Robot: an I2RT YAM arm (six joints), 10 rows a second.
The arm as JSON. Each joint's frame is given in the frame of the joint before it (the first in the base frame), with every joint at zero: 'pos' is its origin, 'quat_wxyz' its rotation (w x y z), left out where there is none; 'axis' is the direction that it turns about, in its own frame. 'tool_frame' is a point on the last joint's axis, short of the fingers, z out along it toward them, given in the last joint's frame.
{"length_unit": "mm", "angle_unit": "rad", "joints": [
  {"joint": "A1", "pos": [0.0, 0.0, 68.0], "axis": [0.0, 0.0, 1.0]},
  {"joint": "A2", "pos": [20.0, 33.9, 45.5], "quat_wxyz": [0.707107, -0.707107, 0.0, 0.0], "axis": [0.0, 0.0, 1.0]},
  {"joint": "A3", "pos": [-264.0, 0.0, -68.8], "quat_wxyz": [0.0, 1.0, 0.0, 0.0], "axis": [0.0, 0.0, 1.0]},
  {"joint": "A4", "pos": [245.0, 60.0, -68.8], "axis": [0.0, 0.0, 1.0]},
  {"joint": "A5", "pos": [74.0, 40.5, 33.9], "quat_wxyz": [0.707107, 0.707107, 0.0, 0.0], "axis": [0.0, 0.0, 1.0]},
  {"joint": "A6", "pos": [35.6, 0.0, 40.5], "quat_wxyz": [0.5, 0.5, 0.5, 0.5], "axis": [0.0, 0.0, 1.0]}
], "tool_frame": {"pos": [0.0, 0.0, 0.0], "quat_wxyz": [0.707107, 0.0, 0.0, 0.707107]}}
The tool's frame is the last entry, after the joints.
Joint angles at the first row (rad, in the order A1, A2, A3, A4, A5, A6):
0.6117 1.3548 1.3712 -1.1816 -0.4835 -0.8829
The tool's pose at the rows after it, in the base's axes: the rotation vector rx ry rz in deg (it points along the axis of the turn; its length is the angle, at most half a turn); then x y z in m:
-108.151, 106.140, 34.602, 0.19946, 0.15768, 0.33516
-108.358, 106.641, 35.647, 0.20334, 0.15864, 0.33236
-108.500, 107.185, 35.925, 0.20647, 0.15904, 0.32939
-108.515, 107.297, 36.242, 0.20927, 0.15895, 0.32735
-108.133, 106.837, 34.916, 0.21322, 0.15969, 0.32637
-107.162, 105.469, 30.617, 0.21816, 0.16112, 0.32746
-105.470, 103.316, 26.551, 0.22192, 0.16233, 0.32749
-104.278, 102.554, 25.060, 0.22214, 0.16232, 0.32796
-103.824, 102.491, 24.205, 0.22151, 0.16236, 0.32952
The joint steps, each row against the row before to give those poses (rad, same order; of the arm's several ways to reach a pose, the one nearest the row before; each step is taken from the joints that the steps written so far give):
-0.0107 0.0275 0.0122 -0.0183 -0.0225 -0.0084
-0.0069 0.0179 0.0050 -0.0046 -0.0119 -0.0065
-0.0057 0.0126 0.0000 0.0000 -0.0022 -0.0050
-0.0068 0.0092 0.0000 0.0023 -0.0054 -0.0068
-0.0046 0.0064 0.0000 0.0221 0.0107 -0.0031
-0.0008 -0.0015 -0.0023 0.0519 0.0412 0.0004
0.0004 -0.0126 -0.0206 0.0755 0.0355 0.0038
0.0011 -0.0118 -0.0137 0.0347 0.0137 0.0092
0.0027 -0.0053 0.0000 0.0065 0.0111 0.0061

